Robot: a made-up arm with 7 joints.
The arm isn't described. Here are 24 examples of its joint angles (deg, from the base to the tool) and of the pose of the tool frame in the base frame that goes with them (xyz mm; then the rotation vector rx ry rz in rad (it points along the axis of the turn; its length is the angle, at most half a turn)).
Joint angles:
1: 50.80 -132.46 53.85 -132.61 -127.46 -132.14 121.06
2: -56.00 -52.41 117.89 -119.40 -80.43 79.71 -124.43
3: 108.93 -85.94 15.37 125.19 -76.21 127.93 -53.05
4: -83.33 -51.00 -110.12 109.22 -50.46 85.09 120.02
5: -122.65 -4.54 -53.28 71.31 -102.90 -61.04 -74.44
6: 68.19 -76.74 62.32 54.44 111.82 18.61 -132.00
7: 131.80 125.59 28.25 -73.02 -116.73 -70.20 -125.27
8: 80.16 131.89 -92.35 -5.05 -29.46 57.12 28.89
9: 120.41 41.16 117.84 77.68 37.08 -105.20 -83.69
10: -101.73 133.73 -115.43 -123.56 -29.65 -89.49 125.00
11: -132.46 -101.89 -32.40 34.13 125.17 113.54 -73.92
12: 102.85 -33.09 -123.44 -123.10 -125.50 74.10 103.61
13: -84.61 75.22 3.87 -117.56 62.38 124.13 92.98
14: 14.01 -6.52 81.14 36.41 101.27 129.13 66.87
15: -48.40 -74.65 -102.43 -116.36 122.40 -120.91 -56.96
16: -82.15 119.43 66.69 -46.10 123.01 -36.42 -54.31
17: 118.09 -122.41 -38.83 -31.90 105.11 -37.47 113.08
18: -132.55 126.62 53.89 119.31 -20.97 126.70 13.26
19: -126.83 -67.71 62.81 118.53 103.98 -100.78 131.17
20: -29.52 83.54 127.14 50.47 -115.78 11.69 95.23
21: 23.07 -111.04 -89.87 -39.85 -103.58 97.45 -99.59
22: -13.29 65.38 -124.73 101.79 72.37 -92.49 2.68
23: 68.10 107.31 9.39 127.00 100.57 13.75 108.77
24: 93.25 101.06 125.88 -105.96 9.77 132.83 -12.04
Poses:
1: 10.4 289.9 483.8 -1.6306 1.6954 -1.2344
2: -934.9 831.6 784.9 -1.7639 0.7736 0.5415
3: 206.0 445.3 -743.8 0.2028 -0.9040 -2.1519
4: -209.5 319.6 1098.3 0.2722 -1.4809 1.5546
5: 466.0 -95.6 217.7 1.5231 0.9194 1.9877
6: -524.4 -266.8 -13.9 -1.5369 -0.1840 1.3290
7: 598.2 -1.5 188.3 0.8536 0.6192 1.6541
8: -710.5 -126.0 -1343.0 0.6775 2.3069 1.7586
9: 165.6 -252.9 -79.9 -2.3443 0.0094 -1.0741
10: 106.3 280.3 1150.2 -0.7279 1.5874 -0.1767
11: 365.2 -209.4 -194.3 0.8148 -0.7584 0.8224
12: 104.1 687.3 -1067.3 1.0901 1.6710 0.9685
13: 95.9 -73.7 531.8 2.0456 -2.0873 1.0719
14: -417.6 596.0 -586.4 -0.2681 -0.3718 -2.8800
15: 660.5 582.6 806.3 -0.4850 -0.8315 2.9590
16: 878.8 205.7 84.9 0.5644 1.5220 2.2165
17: 373.7 -17.7 349.6 -1.7956 -0.8721 -1.2765
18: 120.5 837.4 393.8 2.0121 0.0996 2.1709
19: -164.6 -52.5 720.2 -0.9907 0.5788 -1.3467
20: 244.9 48.4 768.0 0.4504 -1.1093 0.0568
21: 723.4 -300.1 -901.8 -0.6703 -1.6826 0.6169
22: 90.6 364.3 23.3 0.5549 0.4944 0.6209
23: 319.5 259.3 65.2 0.0641 0.2393 1.5293
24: 930.4 309.3 -5.4 -2.4536 0.5935 0.5702
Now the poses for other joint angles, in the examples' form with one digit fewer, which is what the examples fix.
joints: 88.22 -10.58 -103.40 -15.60 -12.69 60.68 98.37
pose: 134 248 -1180 1.295 1.516 -0.922
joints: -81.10 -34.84 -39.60 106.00 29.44 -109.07 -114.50
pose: 131 50 755 -1.518 0.431 -0.269
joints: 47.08 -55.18 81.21 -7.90 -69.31 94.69 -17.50
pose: 373 -956 -744 0.029 1.416 0.927
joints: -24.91 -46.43 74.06 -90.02 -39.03 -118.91 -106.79
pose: -488 551 -365 0.422 -0.399 -1.927
